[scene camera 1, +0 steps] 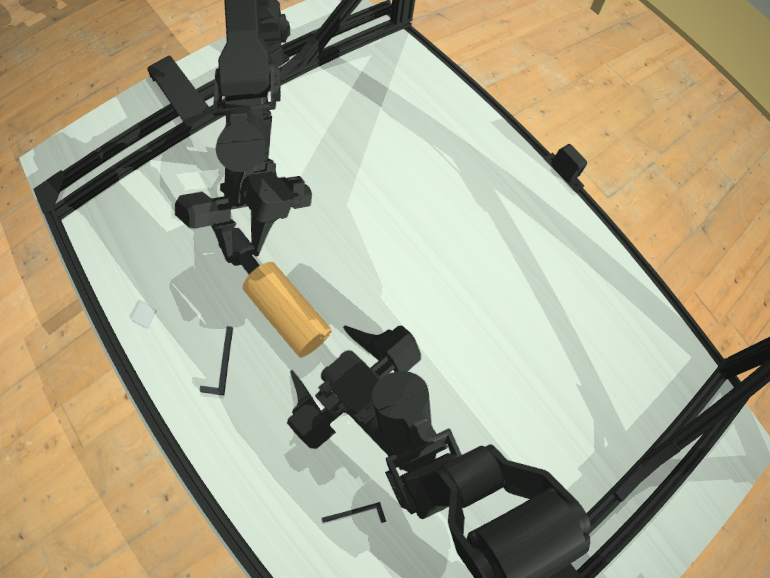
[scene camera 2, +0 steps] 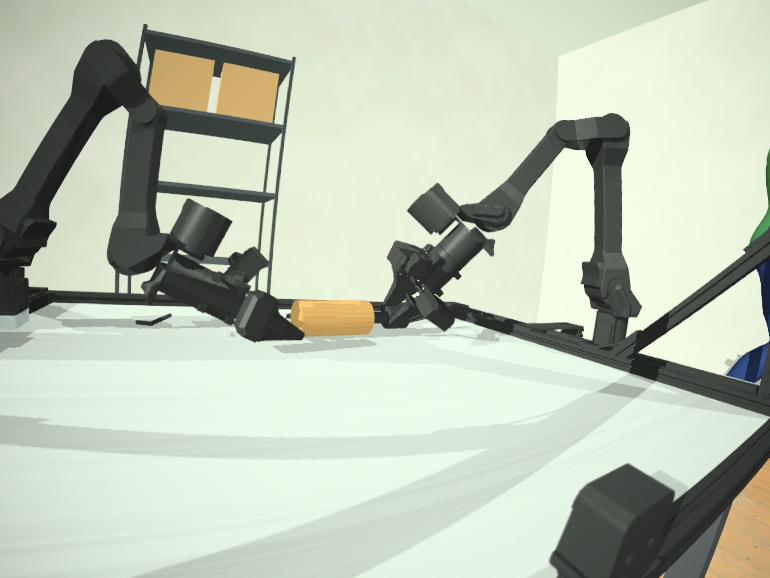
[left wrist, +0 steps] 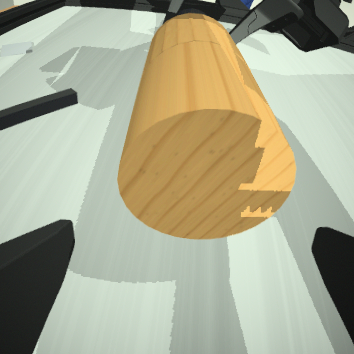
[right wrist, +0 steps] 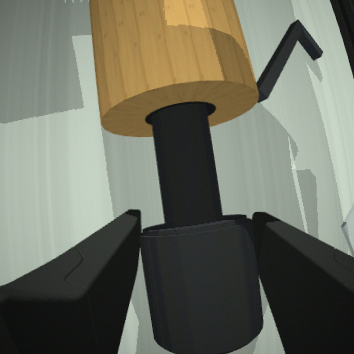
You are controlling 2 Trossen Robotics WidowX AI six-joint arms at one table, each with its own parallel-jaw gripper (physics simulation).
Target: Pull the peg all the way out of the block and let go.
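Places are measured from the left arm's base along level axes (x right, y ahead, z up), in metres.
Pixels of known places: left gripper, between the fingertips: (scene camera 1: pixel 318 349) (scene camera 2: pixel 292 331) (left wrist: pixel 197 237); right gripper, between the fingertips: (scene camera 1: pixel 242 258) (scene camera 2: pixel 384 319) (right wrist: pixel 196 222); right arm's base, origin of its link: (scene camera 2: pixel 607 346).
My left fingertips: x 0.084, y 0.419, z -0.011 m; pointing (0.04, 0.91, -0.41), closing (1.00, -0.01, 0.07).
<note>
Behind a point stands the place of what it marks.
The block, a wooden cylinder (scene camera 1: pixel 286 309) {x 0.080, y 0.474, z 0.037 m} (scene camera 2: pixel 332 317) {x 0.111, y 0.471, z 0.016 m} (left wrist: pixel 195 170) {x 0.079, y 0.424, z 0.016 m} (right wrist: pixel 170 55) {x 0.099, y 0.536, z 0.034 m}, lies lengthwise between the grippers and looks slightly above the table. The black peg (scene camera 1: pixel 250 264) {x 0.085, y 0.562, z 0.020 m} (scene camera 2: pixel 379 316) {x 0.095, y 0.565, z 0.014 m} (right wrist: pixel 187 165) {x 0.091, y 0.564, z 0.019 m} has its narrow shaft in the hole at the block's near end in the right wrist view; its wider head shows outside. How deep the shaft sits is hidden. My right gripper (scene camera 1: pixel 242 253) {x 0.083, y 0.583, z 0.007 m} (right wrist: pixel 196 222) {x 0.083, y 0.583, z 0.007 m} is shut on the peg's head. My left gripper (scene camera 1: pixel 319 349) {x 0.084, y 0.419, z -0.011 m} (left wrist: pixel 197 237) {x 0.084, y 0.419, z -0.011 m} is open and empty, its fingers spread wide just off the block's other end.
A black L-shaped bar (scene camera 1: pixel 227 360) {x -0.021, y 0.487, z -0.011 m} (left wrist: pixel 40 107) {x -0.004, y 0.503, z -0.014 m} (right wrist: pixel 280 60) {x -0.015, y 0.498, z -0.011 m} lies beside the block. Another L-shaped bar (scene camera 1: pixel 351 513) {x -0.030, y 0.228, z -0.013 m} lies below the left gripper in scene camera 1. A small pale tile (scene camera 1: pixel 143 314) {x -0.079, y 0.624, z -0.016 m} (left wrist: pixel 15 48) {x -0.077, y 0.618, z -0.016 m} lies near the black frame rail (scene camera 1: pixel 105 326) {x -0.136, y 0.640, z 0.001 m}.
</note>
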